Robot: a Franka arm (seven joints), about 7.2 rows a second.
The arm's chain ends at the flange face. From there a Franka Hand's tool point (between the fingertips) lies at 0.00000 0.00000 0.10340 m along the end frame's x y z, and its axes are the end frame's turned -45 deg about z.
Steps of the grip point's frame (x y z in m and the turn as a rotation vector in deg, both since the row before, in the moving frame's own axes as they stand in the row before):
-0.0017, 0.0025, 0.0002, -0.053, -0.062, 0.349
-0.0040, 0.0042, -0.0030, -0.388, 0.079, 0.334
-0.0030, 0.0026, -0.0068, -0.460, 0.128, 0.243
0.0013, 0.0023, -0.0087, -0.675, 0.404, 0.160
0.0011, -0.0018, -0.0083, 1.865, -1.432, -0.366
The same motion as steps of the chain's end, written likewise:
0.0006, 0.0028, 0.0002, -0.081, -0.006, 0.349
-0.0005, 0.0054, -0.0030, -0.218, 0.330, 0.334
-0.0010, 0.0035, -0.0068, -0.235, 0.416, 0.243
0.0012, 0.0004, -0.0087, -0.192, 0.763, 0.160
0.0037, -0.0015, -0.0082, 0.306, -2.331, -0.366

